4 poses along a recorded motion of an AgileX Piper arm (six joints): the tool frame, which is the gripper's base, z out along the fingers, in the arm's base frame.
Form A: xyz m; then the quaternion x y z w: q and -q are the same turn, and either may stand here.
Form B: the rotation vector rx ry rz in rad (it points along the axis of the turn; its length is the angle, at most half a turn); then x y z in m. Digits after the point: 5 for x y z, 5 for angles.
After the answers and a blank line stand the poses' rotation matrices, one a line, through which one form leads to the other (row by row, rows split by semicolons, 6 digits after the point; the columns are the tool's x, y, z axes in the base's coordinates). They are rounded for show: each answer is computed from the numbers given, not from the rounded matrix.
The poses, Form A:
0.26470 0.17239 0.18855 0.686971 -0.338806 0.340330 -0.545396
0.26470 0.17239 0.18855 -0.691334 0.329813 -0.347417 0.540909
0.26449 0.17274 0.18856 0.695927 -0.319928 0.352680 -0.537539
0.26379 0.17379 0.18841 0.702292 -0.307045 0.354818 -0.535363
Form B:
-1.62926 0.80353 -0.80715 0.26470 0.17239 0.18855
-1.64273 0.78369 -0.82552 0.26470 0.17239 0.18855
-1.65602 0.76130 -0.83923 0.26449 0.17274 0.18856
-1.67272 0.73132 -0.84510 0.26379 0.17379 0.18841

0.538772 -0.094271 0.837161; -0.836729 -0.175507 0.518731; 0.098027 -0.979954 -0.173437
0.541050 -0.080180 0.837160; -0.831863 -0.197282 0.518732; 0.123565 -0.977062 -0.173438
0.546526 -0.066135 0.834827; -0.824452 -0.217396 0.522512; 0.146932 -0.973841 -0.173337
0.559655 -0.051358 0.827133; -0.811183 -0.238220 0.534072; 0.169611 -0.969852 -0.174981

